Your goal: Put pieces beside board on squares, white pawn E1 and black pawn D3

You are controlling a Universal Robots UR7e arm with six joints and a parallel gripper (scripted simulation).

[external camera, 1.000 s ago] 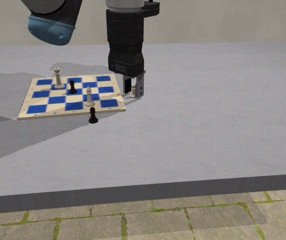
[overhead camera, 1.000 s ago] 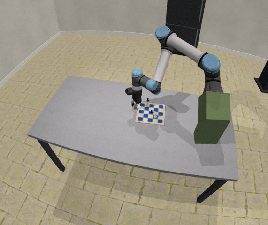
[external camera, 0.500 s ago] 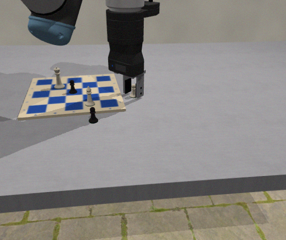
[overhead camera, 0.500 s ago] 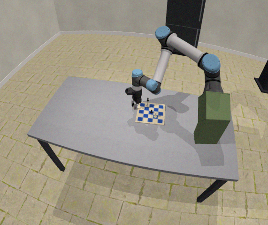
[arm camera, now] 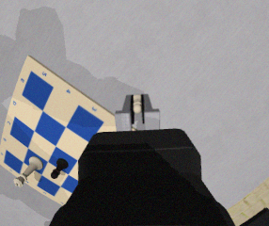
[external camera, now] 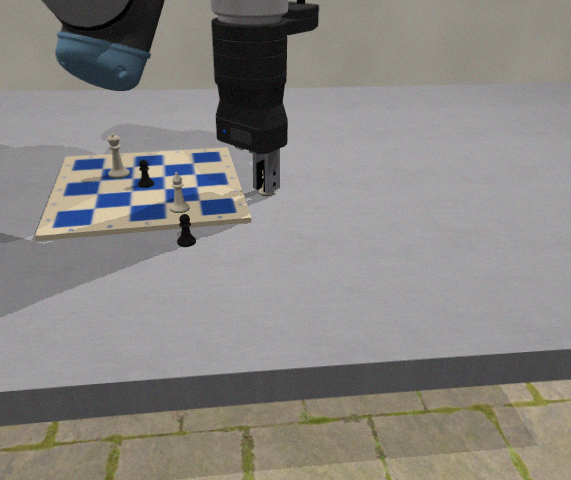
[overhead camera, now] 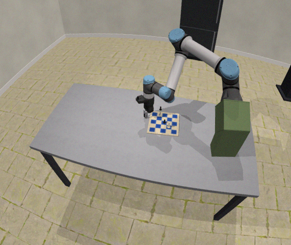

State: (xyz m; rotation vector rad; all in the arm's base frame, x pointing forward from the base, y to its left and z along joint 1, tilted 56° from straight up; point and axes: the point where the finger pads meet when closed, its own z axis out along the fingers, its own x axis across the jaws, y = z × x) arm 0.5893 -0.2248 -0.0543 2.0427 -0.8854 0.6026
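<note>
Right now the white bishop is 10 cm behind my hand and 4 cm to the right of it. From my hand the other things lie so: white queen (18 cm behind, 7 cm to the left, 1 cm above); white pawn (1 cm below); cream chessboard (14 cm behind, 4 cm to the left, 2 cm below).
</note>
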